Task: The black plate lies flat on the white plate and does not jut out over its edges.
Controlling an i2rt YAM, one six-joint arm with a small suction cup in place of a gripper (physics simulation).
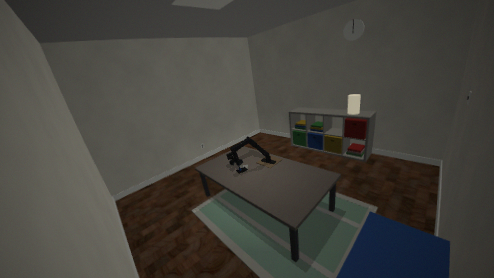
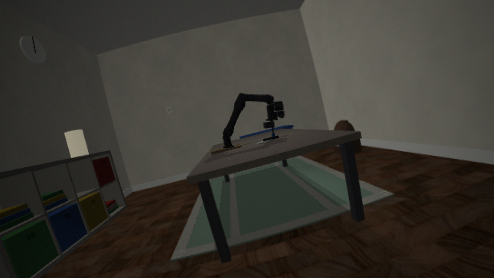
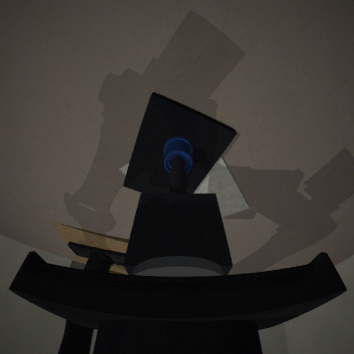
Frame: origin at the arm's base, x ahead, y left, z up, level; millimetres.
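Seen in the pictures: hand at its tool point: (image 1: 240,170) (image 2: 273,136) (image 3: 177,149); arm's base at its link origin: (image 1: 268,161) (image 2: 228,147) (image 3: 102,253).
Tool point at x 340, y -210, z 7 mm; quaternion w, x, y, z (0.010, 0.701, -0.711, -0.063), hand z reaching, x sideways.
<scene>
Pixels of each thing's top centre, then the offset from my tool point to it. Level surfaces: height alone.
- black plate at its top centre: (image 3: 170,163) (image 2: 270,137) (image 1: 241,169) dx -20, dy +9, dz -2 mm
- grey table at its surface level: dz -18 mm
- white plate at its top centre: (image 3: 189,190) dx -72, dy -14, dz -12 mm
The black plate (image 3: 154,140) (image 1: 241,170) (image 2: 270,138) is a dark square slab lying on the grey table (image 1: 276,186) (image 2: 276,151) (image 3: 281,70). It lies turned across the white plate (image 3: 225,189), which shows beyond its lower right edge and as a small corner at its left. The black plate reaches out past the white plate on the far side. My blue suction cup (image 3: 178,154) (image 1: 238,169) (image 2: 272,135) points straight down onto the middle of the black plate. Whether the cup touches it, I cannot tell. The plate lies flat, not lifted.
The arm's base stands on a wooden board (image 1: 274,161) (image 2: 221,150) (image 3: 81,235) near the table's far edge. A shelf unit (image 1: 331,112) (image 2: 51,160) with coloured boxes and a lamp (image 1: 353,103) stands by the wall. A green rug (image 1: 241,235) lies under the table.
</scene>
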